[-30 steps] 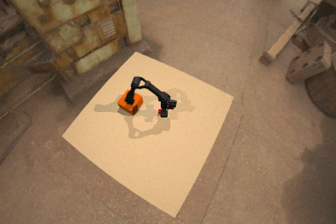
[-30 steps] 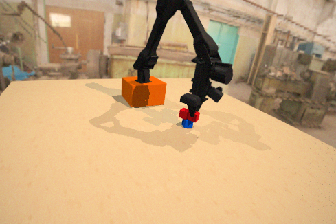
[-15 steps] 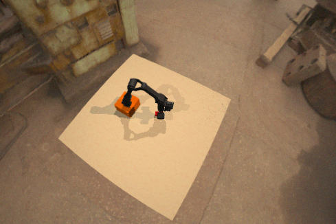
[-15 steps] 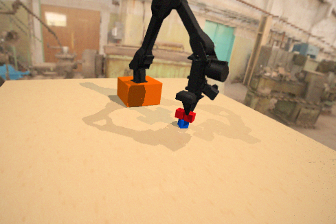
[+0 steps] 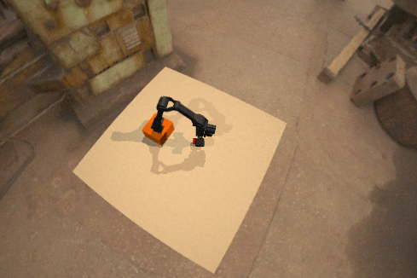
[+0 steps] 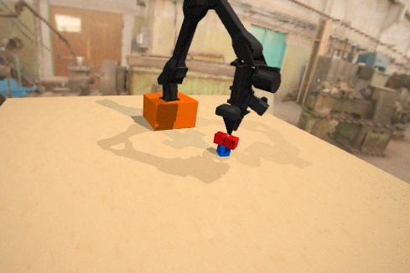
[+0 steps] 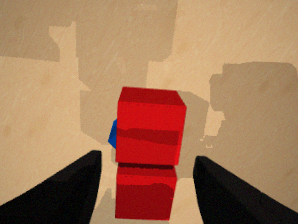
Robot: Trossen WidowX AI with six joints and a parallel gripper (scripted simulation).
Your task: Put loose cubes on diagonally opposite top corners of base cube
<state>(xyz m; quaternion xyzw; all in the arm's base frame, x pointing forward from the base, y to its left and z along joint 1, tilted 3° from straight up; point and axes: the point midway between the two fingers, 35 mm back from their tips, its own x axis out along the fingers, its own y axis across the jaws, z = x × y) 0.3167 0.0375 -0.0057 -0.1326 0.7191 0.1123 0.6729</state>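
My gripper tip is 30 mm past the red cube, 10 mm to the left of it and 30 mm above it. From my gripper tip the other things lie so: blue cube 20 mm behind, 10 mm to the right, 70 mm below.
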